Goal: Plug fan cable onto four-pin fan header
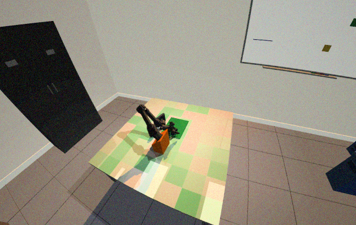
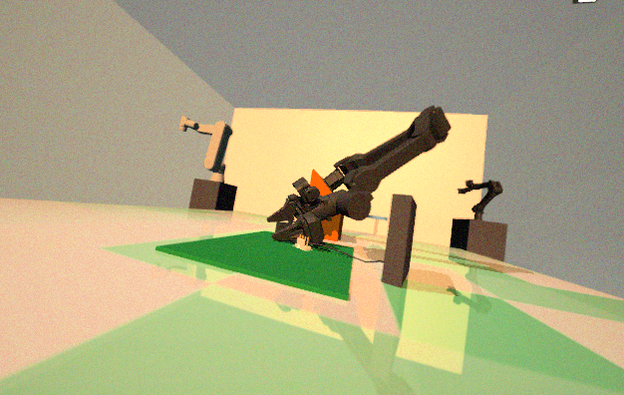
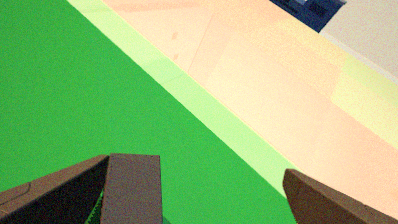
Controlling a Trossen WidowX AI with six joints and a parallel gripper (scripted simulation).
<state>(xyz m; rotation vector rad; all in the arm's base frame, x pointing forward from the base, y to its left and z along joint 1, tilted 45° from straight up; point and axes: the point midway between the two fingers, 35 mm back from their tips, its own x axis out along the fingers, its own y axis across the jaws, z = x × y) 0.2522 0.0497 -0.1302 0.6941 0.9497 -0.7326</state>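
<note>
Now: gripper tip 100 mm to the right of the four-pin fan header, 50 mm short of it and 20 mm above it. From my gripper tip the other things lie so: dark fan 250 mm to the left, 90 mm ahead, 40 mm above; then fan plug 40 mm to the left, 10 mm ahead; then board 70 mm to the left, 70 mm ahead, 40 mm below.
</note>
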